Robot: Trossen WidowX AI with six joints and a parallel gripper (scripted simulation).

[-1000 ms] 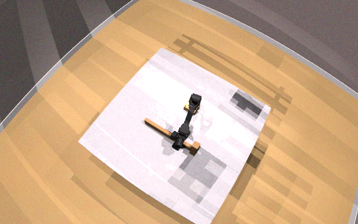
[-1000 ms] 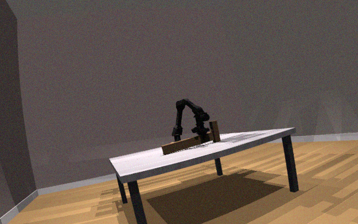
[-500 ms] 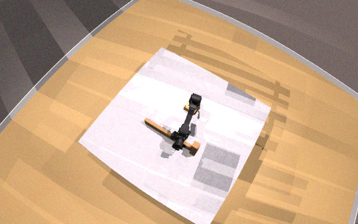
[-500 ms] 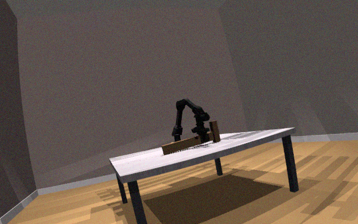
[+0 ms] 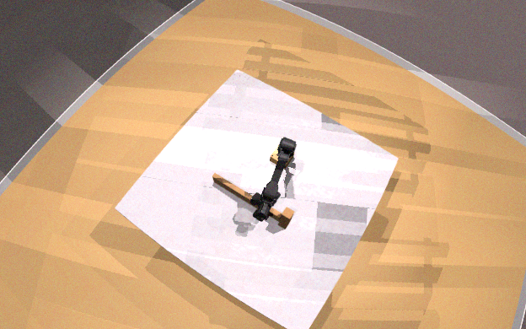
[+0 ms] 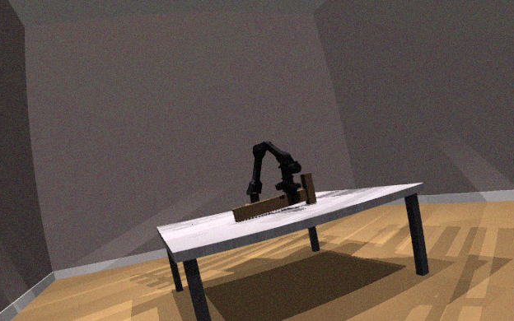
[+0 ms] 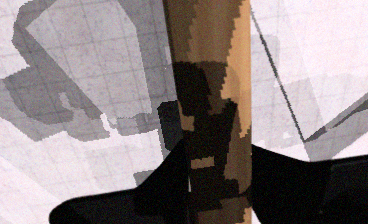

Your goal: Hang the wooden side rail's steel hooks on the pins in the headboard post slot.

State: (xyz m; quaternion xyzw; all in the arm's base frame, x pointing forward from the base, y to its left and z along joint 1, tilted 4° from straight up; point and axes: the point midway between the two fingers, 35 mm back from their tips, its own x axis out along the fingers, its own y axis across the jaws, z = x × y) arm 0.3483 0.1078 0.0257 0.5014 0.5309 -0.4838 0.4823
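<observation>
Now: gripper tip 12 cm to the right of the headboard post and 4 cm below it.
</observation>
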